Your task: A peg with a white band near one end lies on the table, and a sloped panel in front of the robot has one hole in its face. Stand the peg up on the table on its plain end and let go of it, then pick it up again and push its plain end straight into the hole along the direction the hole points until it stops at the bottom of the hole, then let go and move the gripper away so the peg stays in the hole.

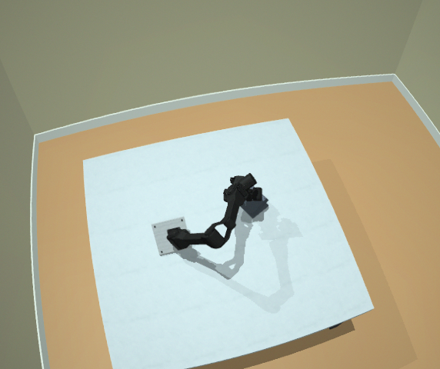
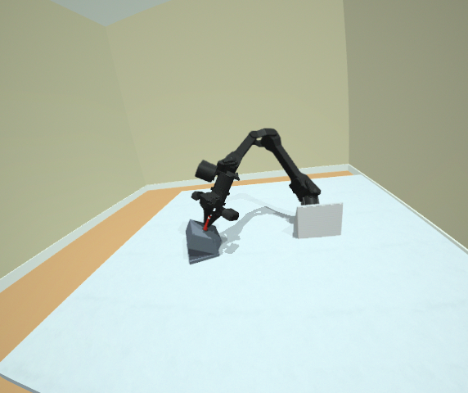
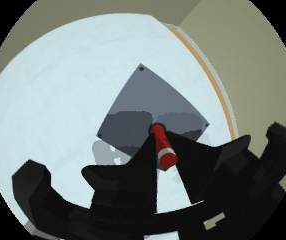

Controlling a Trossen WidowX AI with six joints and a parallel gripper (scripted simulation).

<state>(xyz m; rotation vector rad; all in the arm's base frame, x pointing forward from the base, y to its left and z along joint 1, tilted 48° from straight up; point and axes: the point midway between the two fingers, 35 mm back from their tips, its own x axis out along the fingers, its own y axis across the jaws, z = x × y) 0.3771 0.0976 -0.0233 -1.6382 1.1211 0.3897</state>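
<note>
The red peg lies 10 mm to the right of my gripper tip, 10 mm behind it and 10 mm above it. The rest, counted from my gripper tip: grey sloped panel: 40 mm below, 20 mm ahead, 10 mm to the left.
</note>
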